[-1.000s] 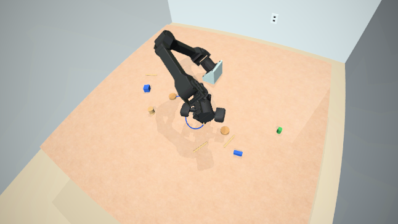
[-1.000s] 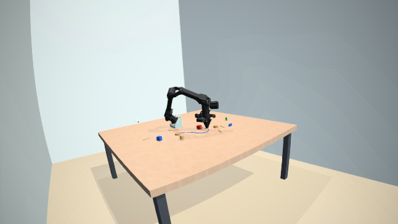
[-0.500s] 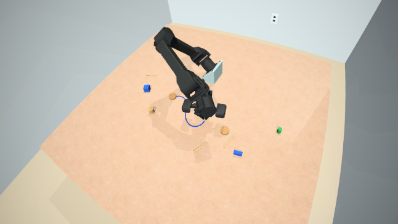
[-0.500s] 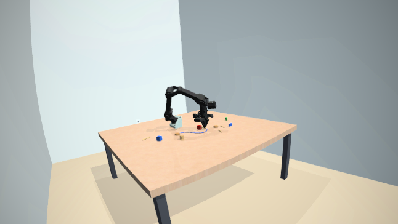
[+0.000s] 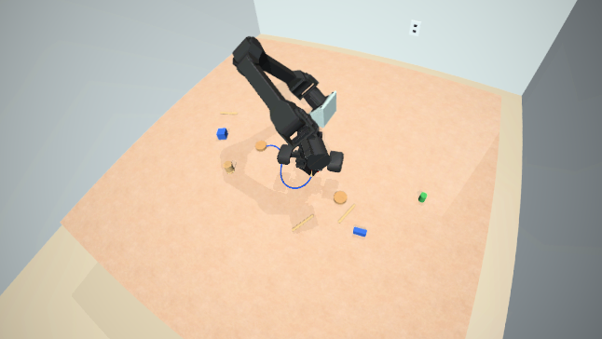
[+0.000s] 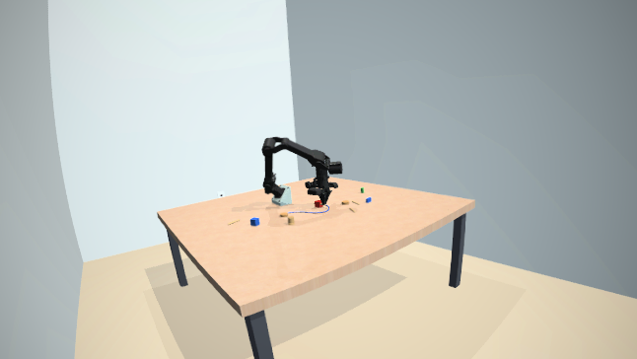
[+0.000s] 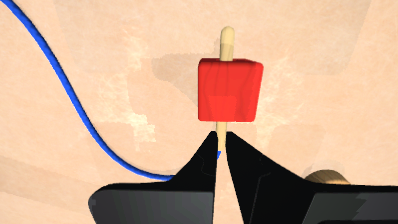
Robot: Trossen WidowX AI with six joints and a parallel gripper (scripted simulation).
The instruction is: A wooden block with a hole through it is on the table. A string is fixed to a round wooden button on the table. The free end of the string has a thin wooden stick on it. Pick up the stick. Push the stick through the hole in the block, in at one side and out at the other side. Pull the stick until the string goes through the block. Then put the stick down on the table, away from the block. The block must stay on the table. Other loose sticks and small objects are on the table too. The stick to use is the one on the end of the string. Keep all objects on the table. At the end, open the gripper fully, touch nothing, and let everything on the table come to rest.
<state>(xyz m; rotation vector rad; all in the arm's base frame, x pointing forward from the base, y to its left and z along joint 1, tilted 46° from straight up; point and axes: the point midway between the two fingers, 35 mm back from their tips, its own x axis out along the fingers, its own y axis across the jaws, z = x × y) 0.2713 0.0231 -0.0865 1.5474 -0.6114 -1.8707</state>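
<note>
Now: gripper tip 10 mm past the thin wooden stick. Also, from my gripper tip: green cylinder: 40 mm behind, 340 mm to the left; then red block: 40 mm behind, 10 mm to the right; then wooden spool: 70 mm ahead, 270 mm to the right.
</note>
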